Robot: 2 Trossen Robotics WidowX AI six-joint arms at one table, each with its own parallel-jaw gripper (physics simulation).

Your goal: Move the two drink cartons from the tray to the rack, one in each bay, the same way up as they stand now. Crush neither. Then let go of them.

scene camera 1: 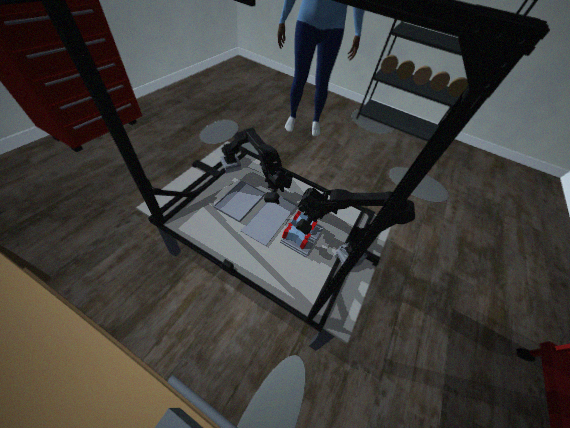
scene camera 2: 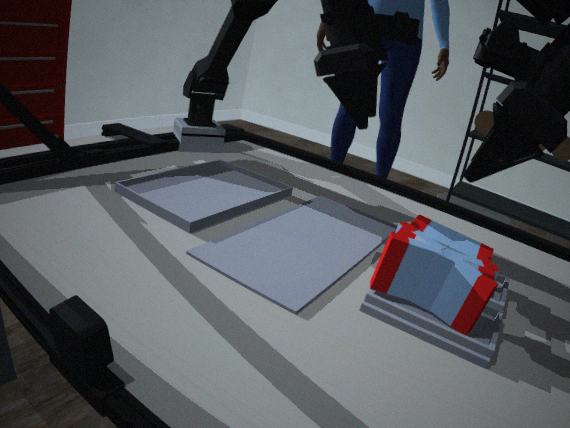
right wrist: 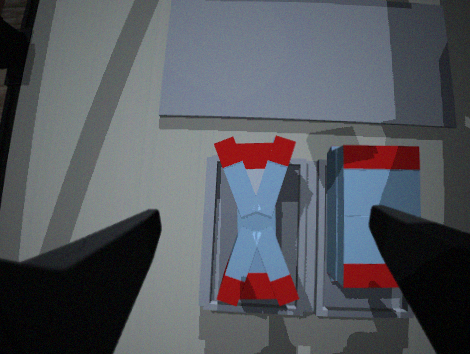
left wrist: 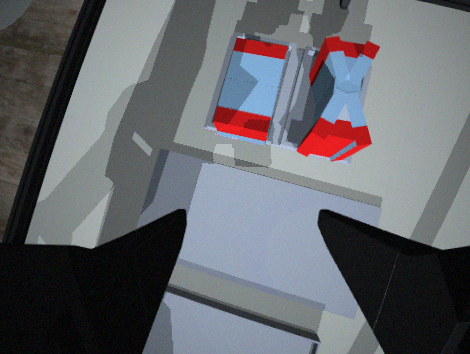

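Two light blue cartons with red ends lie in the grey two-bay rack, one in each bay. One carton is badly pinched in at its middle, its end corners splayed out. The other carton looks box-shaped; in scene camera 2 it is mostly hidden. My right gripper is open and empty above the rack, its fingertips apart on both sides of the pinched carton in its wrist view. My left gripper is open and empty above the flat plate.
The rimmed grey tray holds no carton and lies left of the flat grey plate. The plate lies between tray and rack. A black frame edges the table. A person stands behind it.
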